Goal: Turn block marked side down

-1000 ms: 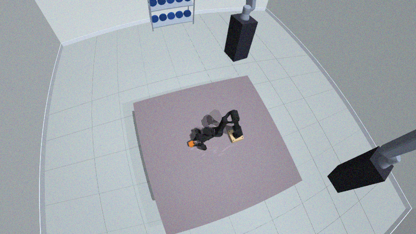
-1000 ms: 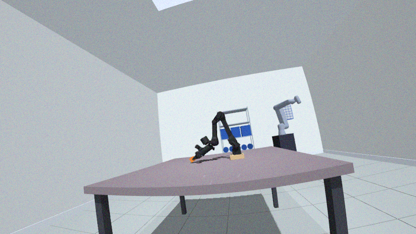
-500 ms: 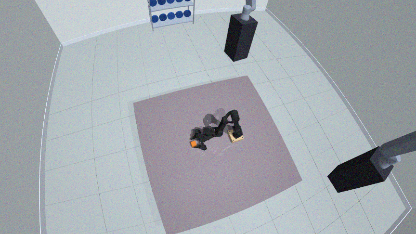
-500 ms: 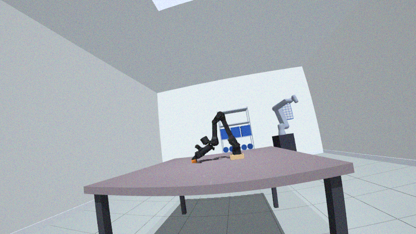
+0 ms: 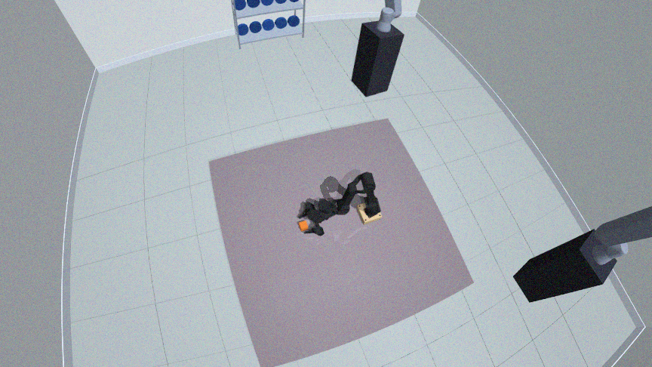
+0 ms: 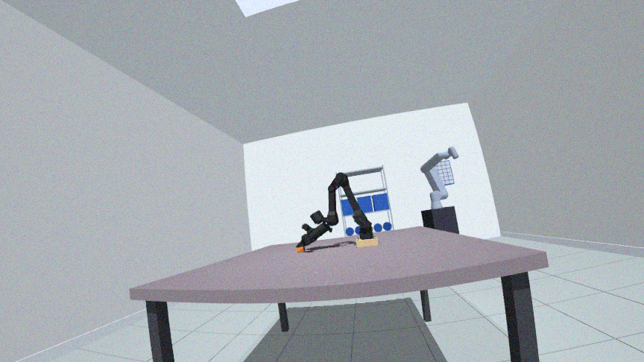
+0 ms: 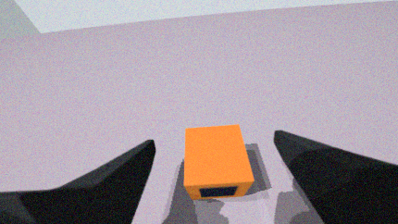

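Right now the orange block is 2 cm behind my gripper tip and 1 cm below it.
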